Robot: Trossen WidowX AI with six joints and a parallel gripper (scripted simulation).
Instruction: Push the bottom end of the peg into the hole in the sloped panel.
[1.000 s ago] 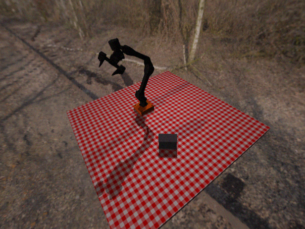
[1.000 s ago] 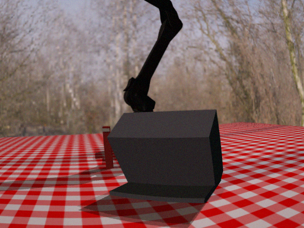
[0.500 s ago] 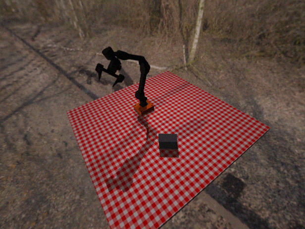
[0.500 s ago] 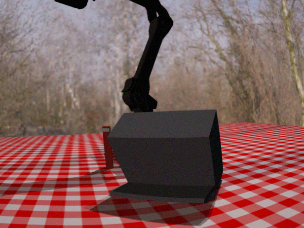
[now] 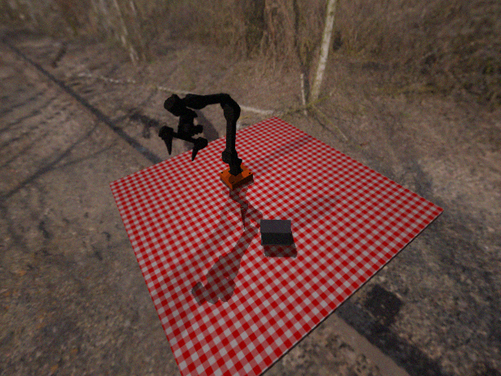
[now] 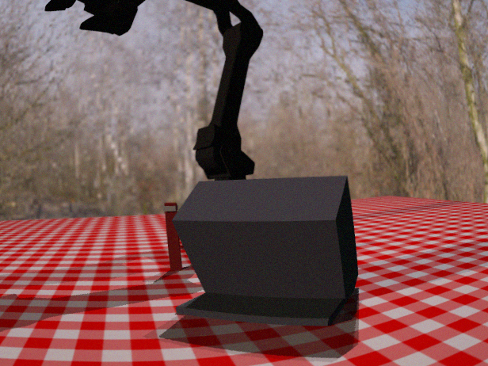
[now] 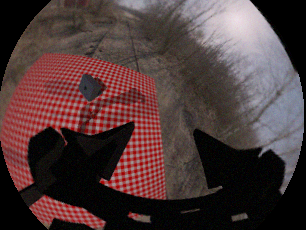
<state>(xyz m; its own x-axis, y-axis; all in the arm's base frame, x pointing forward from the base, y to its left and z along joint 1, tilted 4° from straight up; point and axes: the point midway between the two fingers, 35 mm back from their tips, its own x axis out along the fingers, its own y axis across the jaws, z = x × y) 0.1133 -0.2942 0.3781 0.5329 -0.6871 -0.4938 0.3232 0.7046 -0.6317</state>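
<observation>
Right now my gripper tip is 140 mm short of the peg, 150 mm to the right of it and 320 mm above it. Round my gripper tip: panel: 320 mm ahead, 190 mm to the left, 340 mm below.
</observation>
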